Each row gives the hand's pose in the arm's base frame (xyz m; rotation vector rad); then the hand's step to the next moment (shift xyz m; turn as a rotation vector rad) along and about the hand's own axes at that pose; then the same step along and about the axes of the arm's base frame.
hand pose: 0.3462 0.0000 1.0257 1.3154 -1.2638 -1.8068
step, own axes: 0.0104 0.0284 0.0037 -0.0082 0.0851 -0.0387
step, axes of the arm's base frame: -0.0095 -0.0187 0.0221 0.0320 -0.0405 0.0784
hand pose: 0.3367 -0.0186 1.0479 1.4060 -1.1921 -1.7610
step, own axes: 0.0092 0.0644 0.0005 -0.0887 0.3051 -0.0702
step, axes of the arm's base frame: -0.0085 -0.0354 0.0539 0.0652 -0.0749 0.3099
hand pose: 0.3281 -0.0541 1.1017 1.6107 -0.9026 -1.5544
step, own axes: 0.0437 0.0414 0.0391 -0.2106 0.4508 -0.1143
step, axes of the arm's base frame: -0.0380 -0.0595 0.0130 0.1043 -0.0417 0.4980
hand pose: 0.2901 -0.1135 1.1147 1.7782 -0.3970 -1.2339
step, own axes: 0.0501 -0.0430 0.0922 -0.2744 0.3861 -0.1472
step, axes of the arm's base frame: -0.0669 -0.0566 -0.0720 0.0899 0.0530 0.4849
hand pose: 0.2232 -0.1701 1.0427 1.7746 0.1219 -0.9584
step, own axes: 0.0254 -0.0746 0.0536 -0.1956 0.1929 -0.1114
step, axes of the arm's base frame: -0.0496 -0.0215 -0.0785 0.0262 0.0785 0.2847
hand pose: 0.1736 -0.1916 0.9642 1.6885 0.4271 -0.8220
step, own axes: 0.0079 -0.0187 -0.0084 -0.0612 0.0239 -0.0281
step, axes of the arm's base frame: -0.0045 0.0121 -0.0178 -0.0180 0.0284 0.0631
